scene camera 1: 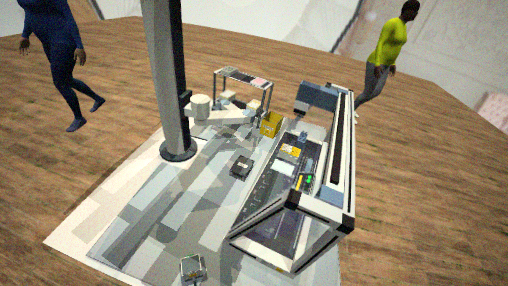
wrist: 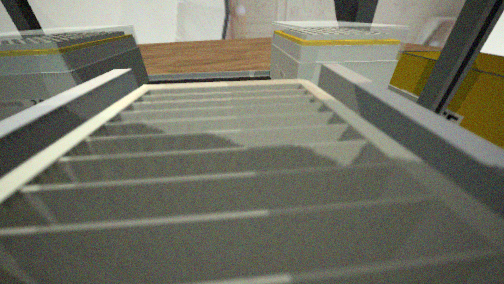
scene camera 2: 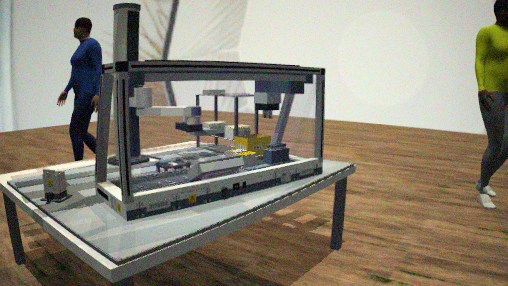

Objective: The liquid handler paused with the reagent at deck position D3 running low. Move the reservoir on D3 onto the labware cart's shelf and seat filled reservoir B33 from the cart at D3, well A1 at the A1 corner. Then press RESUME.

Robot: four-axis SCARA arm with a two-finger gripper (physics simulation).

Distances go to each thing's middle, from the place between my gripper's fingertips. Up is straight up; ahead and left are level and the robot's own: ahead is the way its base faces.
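Yellow waste bin (wrist: 469, 108): 10 mm to the left of my hand, 290 mm ahead of it, 80 mm below it.
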